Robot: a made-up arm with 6 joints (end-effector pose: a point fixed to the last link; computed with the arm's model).
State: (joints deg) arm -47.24 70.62 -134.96 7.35 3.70 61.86
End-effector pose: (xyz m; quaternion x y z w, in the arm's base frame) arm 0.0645 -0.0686 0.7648 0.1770 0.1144 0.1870 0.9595
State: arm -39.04 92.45 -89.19 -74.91 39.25 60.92
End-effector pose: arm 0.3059 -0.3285 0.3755 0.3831 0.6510 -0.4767 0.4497
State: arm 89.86 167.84 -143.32 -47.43 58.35 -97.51
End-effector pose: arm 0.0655 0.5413 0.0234 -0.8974 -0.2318 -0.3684 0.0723
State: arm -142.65 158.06 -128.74 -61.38 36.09 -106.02
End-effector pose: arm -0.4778 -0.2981 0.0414 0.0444 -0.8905 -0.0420 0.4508
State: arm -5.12 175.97 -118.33 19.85 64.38 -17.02
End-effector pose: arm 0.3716 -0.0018 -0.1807 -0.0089 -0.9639 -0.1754 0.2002
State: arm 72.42 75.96 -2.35 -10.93 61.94 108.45
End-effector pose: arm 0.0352 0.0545 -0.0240 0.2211 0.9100 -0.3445 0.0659
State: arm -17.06 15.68 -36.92 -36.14 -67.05 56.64
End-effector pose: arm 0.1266 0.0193 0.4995 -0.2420 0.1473 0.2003 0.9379
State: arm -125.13 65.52 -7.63 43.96 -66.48 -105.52
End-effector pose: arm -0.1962 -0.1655 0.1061 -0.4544 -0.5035 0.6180 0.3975
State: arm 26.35 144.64 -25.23 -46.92 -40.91 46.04
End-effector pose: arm 0.0364 0.0727 -0.1512 0.1750 -0.9518 -0.2511 0.0207
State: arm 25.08 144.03 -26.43 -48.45 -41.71 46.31
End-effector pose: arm 0.0477 0.0787 -0.1513 0.1758 -0.9479 -0.2657 0.0045
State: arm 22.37 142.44 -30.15 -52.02 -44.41 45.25
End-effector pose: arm 0.0820 0.0949 -0.1498 -0.1957 0.9310 0.3041 0.0499
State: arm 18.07 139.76 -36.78 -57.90 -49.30 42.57
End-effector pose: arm 0.1435 0.1160 -0.1383 -0.2414 0.8903 0.3561 0.1494
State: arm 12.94 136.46 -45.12 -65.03 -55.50 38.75
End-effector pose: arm 0.2183 0.1287 -0.1098 -0.3074 0.8228 0.3929 0.2722
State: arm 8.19 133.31 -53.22 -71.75 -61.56 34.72
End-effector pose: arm 0.2841 0.1273 -0.0697 -0.3777 0.7430 0.3994 0.3818
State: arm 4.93 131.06 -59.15 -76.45 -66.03 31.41
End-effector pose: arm 0.3257 0.1194 -0.0345 -0.4323 0.6768 0.3871 0.4531
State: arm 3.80 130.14 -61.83 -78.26 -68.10 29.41
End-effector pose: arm 0.3420 0.1160 -0.0176 -0.4592 0.6429 0.3770 0.4834
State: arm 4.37 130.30 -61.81 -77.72 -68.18 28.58
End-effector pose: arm 0.3409 0.1192 -0.0181 -0.4627 0.6389 0.3764 0.4859
